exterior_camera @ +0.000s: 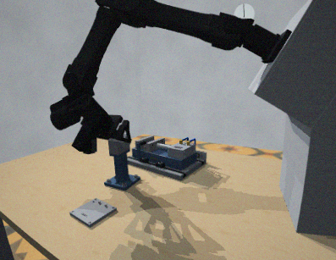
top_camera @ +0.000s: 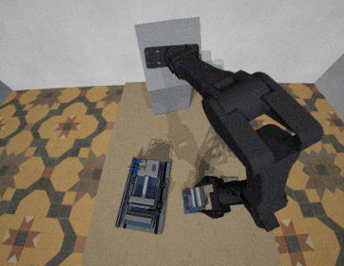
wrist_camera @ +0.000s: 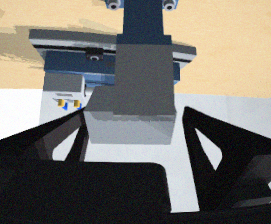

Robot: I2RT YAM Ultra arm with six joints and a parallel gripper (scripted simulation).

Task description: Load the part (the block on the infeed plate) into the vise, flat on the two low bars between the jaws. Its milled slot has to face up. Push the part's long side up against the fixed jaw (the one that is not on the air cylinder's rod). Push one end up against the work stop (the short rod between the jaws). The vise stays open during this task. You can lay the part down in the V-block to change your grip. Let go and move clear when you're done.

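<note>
My gripper is now right at the part. From my hand the other things lie so: air cylinder rod 7 cm behind, 20 cm to the right, 8 cm below; V-block post 10 cm below; work stop 2 cm ahead, 18 cm to the right, 7 cm below.
</note>
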